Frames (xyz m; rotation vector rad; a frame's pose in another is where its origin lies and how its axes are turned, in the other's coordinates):
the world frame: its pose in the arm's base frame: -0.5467 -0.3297 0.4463 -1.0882 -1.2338 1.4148
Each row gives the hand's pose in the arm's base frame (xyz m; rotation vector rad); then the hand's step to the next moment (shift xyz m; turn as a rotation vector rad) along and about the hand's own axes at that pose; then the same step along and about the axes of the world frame.
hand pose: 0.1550 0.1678 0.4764 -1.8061 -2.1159 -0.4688
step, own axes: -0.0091 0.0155 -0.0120 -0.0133 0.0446 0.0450
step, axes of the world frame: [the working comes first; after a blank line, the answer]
step, axes of the arm's base frame: 0.0170 -0.0111 0.0073 0.0448 0.0148 -0.0443

-0.0141 -0.0082 -0.0141 0.0088 0.0391 -0.0509
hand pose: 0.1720 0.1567 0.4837 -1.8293 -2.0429 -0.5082
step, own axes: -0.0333 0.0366 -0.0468 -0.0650 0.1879 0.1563
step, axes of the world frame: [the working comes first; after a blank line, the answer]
step, axes of the arm's base frame: 0.0409 -0.0479 0.0259 0.1903 0.0385 -0.1621

-0.0552 -0.0268 -0.0295 0.0122 0.1413 -0.2094
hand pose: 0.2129 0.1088 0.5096 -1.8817 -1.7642 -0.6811
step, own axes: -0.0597 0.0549 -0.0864 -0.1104 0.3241 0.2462
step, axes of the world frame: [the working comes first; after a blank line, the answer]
step, axes of the arm's base frame: 0.0484 -0.1045 0.0278 0.3274 0.0528 -0.2605

-0.1123 -0.0260 -0.0274 0.0070 0.2256 -0.3562
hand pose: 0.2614 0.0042 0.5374 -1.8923 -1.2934 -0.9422
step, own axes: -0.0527 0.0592 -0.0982 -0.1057 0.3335 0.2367
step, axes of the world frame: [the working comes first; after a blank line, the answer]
step, axes of the arm's base frame: 0.0232 -0.1240 0.0009 0.3356 0.0444 -0.2527

-0.1261 0.0042 -0.0021 -0.0030 0.2175 -0.3621
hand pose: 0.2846 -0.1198 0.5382 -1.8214 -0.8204 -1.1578
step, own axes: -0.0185 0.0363 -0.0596 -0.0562 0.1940 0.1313
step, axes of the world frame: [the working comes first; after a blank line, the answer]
step, axes of the arm's base frame: -0.0001 -0.0711 -0.0124 0.1946 0.0207 -0.1405

-0.0695 0.0165 0.0106 -0.0070 0.1204 -0.2085
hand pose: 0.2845 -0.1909 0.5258 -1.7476 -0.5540 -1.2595
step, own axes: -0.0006 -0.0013 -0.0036 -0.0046 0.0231 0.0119
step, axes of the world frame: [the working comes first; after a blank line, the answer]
step, axes of the arm's base frame: -0.0031 -0.0023 0.0003 0.0220 -0.0010 -0.0145

-0.0018 0.0001 0.0034 -0.0041 0.0124 -0.0229
